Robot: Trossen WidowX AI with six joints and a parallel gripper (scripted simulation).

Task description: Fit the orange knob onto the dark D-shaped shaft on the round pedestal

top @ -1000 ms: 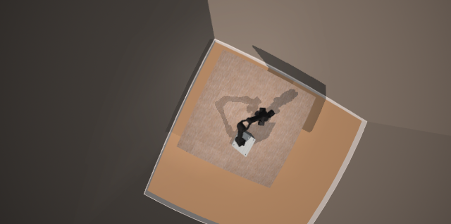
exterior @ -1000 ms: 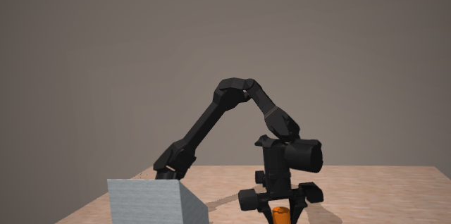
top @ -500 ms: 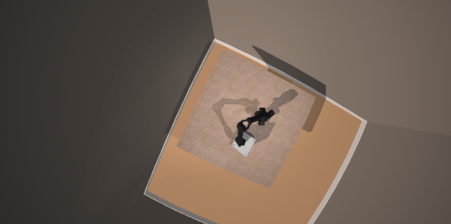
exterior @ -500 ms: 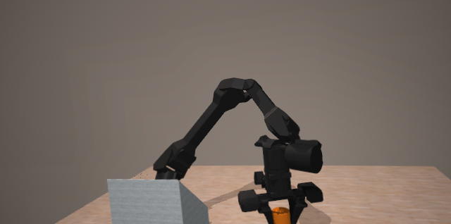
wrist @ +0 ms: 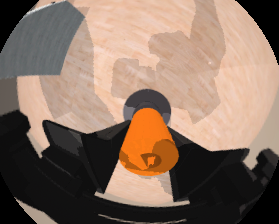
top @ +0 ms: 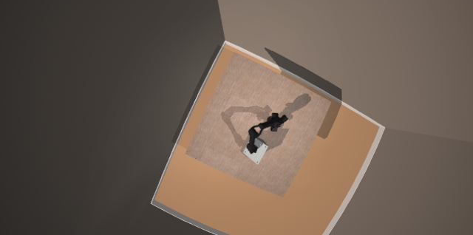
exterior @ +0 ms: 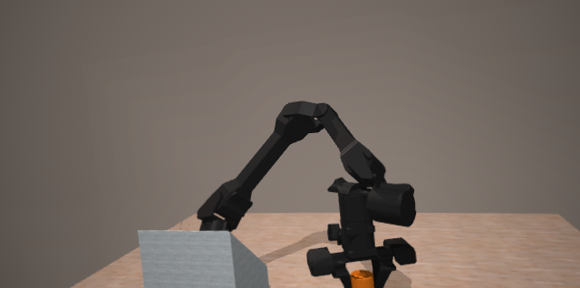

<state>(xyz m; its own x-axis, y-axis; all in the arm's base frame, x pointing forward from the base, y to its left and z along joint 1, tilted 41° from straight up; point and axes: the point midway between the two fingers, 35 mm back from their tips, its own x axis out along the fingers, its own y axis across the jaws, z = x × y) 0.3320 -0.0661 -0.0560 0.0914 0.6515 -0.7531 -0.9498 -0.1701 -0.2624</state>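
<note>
The dark round pedestal lies 30 mm below my gripper tip. Round my gripper tip: orange knob: 20 mm above.
</note>
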